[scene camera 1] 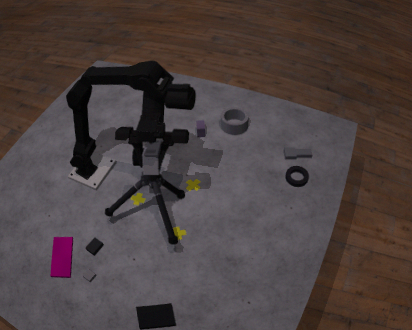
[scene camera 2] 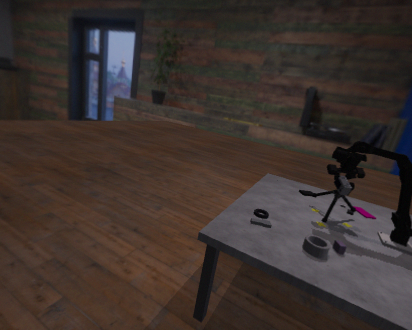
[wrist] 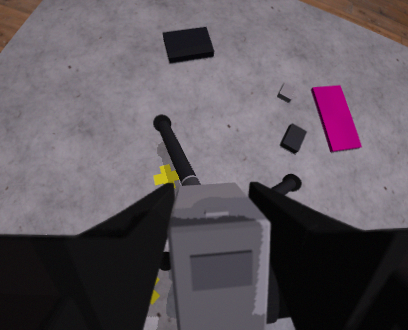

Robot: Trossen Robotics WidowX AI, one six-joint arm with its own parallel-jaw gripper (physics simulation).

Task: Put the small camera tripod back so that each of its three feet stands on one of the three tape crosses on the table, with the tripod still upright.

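Places are measured from the arm's base along level axes (x ahead, y left, z up), in millimetres.
Where they show: gripper, fingertip midpoint: [scene camera 1: 150, 168] [scene camera 2: 338, 179] [wrist: 211, 189]; arm's base, link origin: [scene camera 1: 86, 170] [scene camera 2: 398, 241].
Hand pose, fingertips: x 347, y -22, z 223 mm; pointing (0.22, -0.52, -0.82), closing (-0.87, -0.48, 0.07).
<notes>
Each offset is from my fingertips to the top centre of the thing.
The small tripod [scene camera 1: 161, 209] [scene camera 2: 332, 205] [wrist: 218, 262] has black legs and a grey head. My gripper [scene camera 1: 150, 155] [scene camera 2: 343, 184] [wrist: 211, 189] is shut on the grey head from above. The feet cast offset shadows, so the tripod hangs a little above the table. In scene camera 2 it looks tilted, with one leg sticking out sideways. Three yellow tape crosses lie under it: the left cross {114 mm back, 31 mm left, 236 mm down} [scene camera 1: 138, 199], the right cross {5 mm ahead, 171 mm left, 236 mm down} [scene camera 1: 193, 184] and the near cross {67 mm ahead, 11 mm right, 236 mm down} [scene camera 1: 180, 232] [wrist: 166, 175]. Each foot lies beside or past its cross, none on one.
A grey ring {19 mm back, 482 mm left, 188 mm down} [scene camera 1: 235, 122] [scene camera 2: 316, 246] and a purple cube {103 mm back, 388 mm left, 197 mm down} [scene camera 1: 201, 128] lie at the back. A grey block {246 mm ahead, 467 mm left, 222 mm down} [scene camera 1: 297, 152] and a black ring {285 mm ahead, 367 mm left, 221 mm down} [scene camera 1: 297, 176] lie to the right. A magenta slab {186 mm back, 301 mm right, 229 mm down} [scene camera 1: 61, 256] [wrist: 335, 118], small blocks {116 mm back, 201 mm right, 222 mm down} [scene camera 1: 94, 246] and a black slab {177 mm ahead, 288 mm right, 222 mm down} [scene camera 1: 155, 315] [wrist: 187, 43] lie in front.
</notes>
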